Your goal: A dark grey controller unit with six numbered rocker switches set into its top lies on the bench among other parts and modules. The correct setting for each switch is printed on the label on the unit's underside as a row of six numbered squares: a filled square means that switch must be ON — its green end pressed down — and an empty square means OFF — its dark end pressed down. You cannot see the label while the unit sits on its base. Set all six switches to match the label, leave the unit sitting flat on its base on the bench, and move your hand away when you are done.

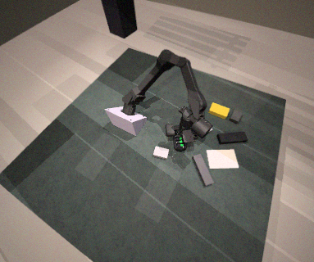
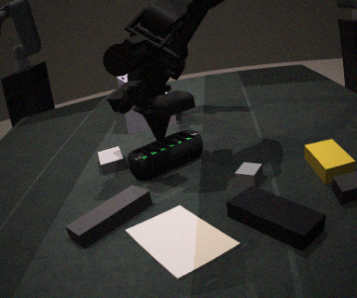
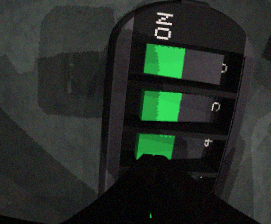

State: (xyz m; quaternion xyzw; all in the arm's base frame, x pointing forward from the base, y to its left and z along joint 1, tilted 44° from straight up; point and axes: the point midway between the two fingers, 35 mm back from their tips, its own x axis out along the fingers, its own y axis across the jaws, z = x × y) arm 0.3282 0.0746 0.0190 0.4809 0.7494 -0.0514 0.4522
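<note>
The grey cube lies 90 mm ahead of my gripper tip, 160 mm to the left of it and 50 mm below it. The rest, counted from my gripper tip: cream plate 240 mm ahead, 40 mm to the left, 60 mm below; then yellow block 80 mm ahead, 320 mm to the left, 50 mm below.
</note>
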